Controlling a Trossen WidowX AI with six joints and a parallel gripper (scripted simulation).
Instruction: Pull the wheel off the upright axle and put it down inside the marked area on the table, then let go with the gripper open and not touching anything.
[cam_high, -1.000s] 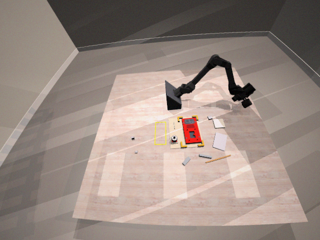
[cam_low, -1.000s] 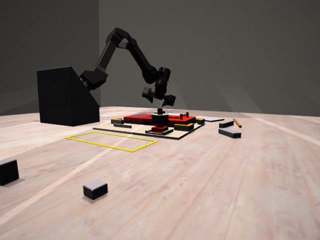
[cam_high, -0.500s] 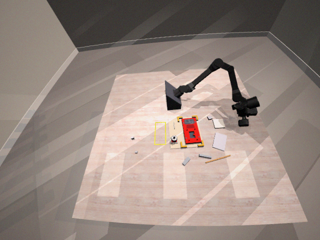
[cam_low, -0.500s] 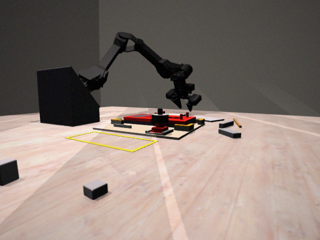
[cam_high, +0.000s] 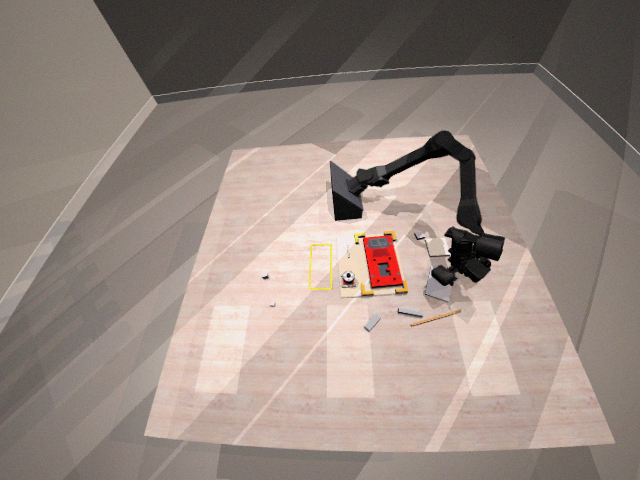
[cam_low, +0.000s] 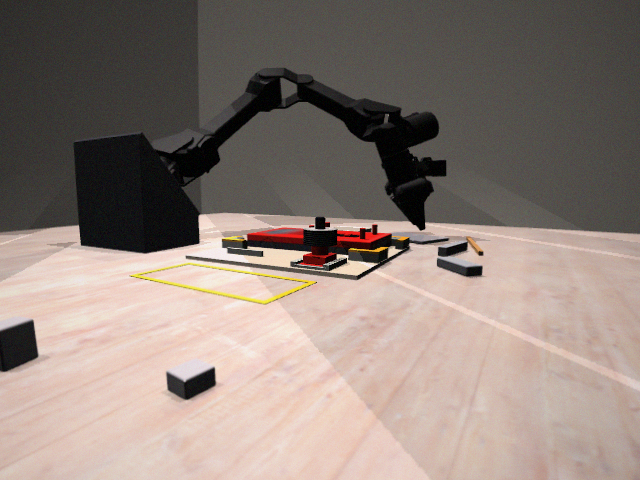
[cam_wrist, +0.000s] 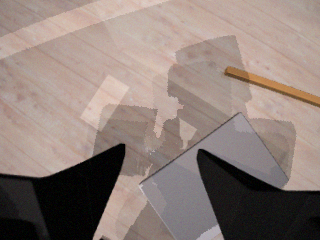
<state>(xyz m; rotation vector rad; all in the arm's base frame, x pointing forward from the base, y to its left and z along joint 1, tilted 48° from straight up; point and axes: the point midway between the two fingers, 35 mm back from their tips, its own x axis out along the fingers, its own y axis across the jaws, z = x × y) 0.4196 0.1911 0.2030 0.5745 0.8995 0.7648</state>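
My gripper tip is 37 cm to the left of the black wheel, 7 cm past it and 2 cm below it. Round my gripper tip: dark upright axle 37 cm to the right, 7 cm behind, 2 cm above.
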